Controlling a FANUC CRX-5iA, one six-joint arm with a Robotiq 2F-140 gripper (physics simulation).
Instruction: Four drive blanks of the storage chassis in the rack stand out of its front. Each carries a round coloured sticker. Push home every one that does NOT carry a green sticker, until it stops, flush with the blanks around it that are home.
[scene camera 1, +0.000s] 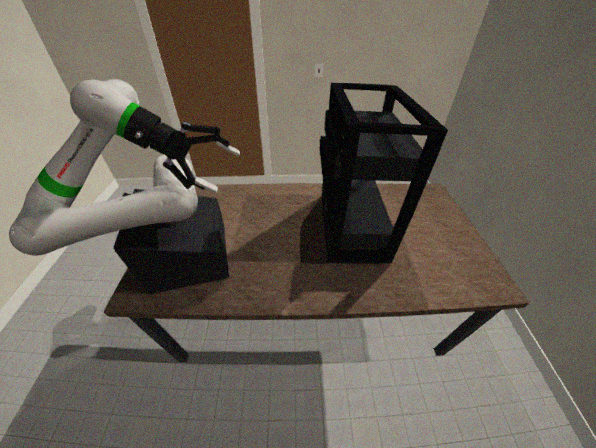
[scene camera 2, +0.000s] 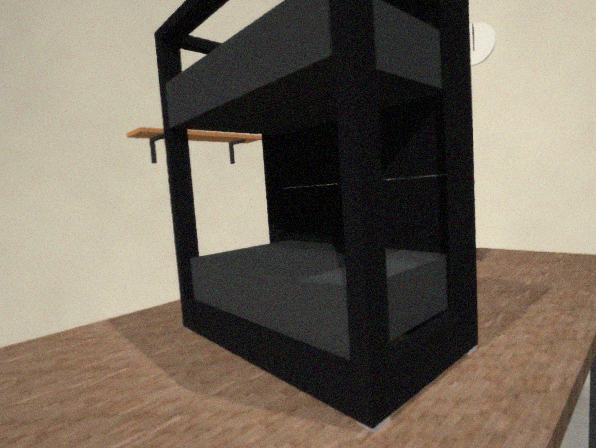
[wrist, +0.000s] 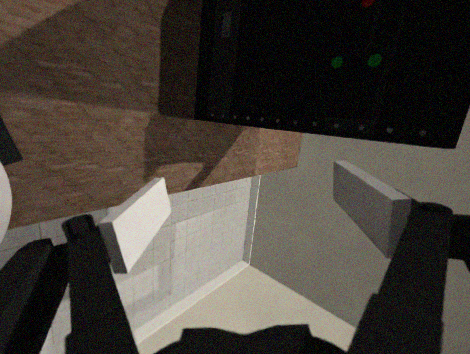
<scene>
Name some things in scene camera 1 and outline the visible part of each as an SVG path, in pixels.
My gripper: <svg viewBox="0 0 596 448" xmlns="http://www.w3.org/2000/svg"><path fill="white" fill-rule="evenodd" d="M161 123L152 137L150 148L167 156L163 166L169 169L186 189L194 185L198 188L206 188L217 193L217 186L199 177L194 178L185 160L191 145L216 141L218 146L238 157L240 151L230 146L230 142L220 136L219 127L192 125L183 122L180 131L177 131L167 124ZM172 159L177 160L186 177L173 164ZM184 132L212 133L213 135L187 138Z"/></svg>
A rack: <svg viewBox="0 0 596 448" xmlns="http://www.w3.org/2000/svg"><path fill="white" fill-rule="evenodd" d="M331 83L329 110L326 110L325 115L326 136L320 136L320 158L323 176L322 204L327 261L329 264L390 264L408 228L448 129L397 85ZM375 180L411 181L394 228ZM412 135L427 136L423 149ZM395 98L421 125L402 124L392 112ZM343 89L386 91L382 112L354 111Z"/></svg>
</scene>
